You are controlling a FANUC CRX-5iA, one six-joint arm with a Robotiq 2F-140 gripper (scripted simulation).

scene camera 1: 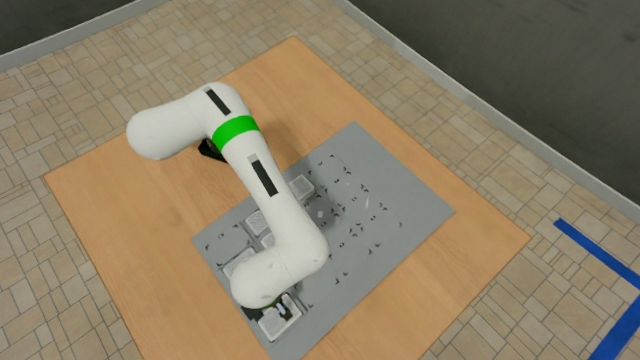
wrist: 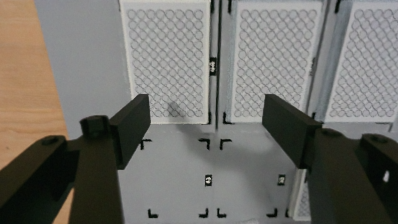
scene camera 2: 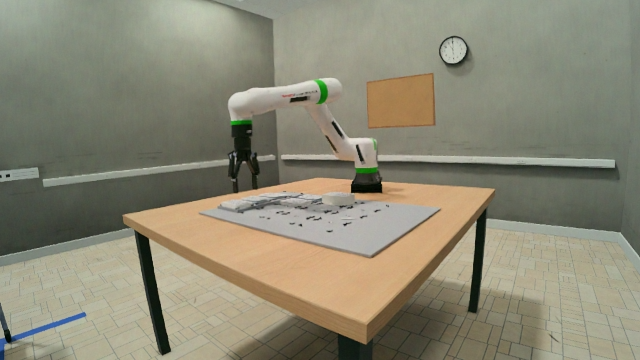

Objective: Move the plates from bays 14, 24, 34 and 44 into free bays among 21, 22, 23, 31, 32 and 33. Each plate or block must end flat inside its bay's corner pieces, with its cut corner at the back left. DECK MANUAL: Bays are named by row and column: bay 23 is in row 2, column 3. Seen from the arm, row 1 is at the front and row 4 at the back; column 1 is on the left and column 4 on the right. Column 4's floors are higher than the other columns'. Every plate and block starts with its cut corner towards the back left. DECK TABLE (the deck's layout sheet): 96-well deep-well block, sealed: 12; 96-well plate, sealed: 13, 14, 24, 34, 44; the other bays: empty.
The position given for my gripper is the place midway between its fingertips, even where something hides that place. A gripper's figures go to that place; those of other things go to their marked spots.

Labels:
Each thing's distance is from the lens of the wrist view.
my gripper (wrist: 206,109): 16 cm
bay 33 (wrist: 248,169): 29 cm

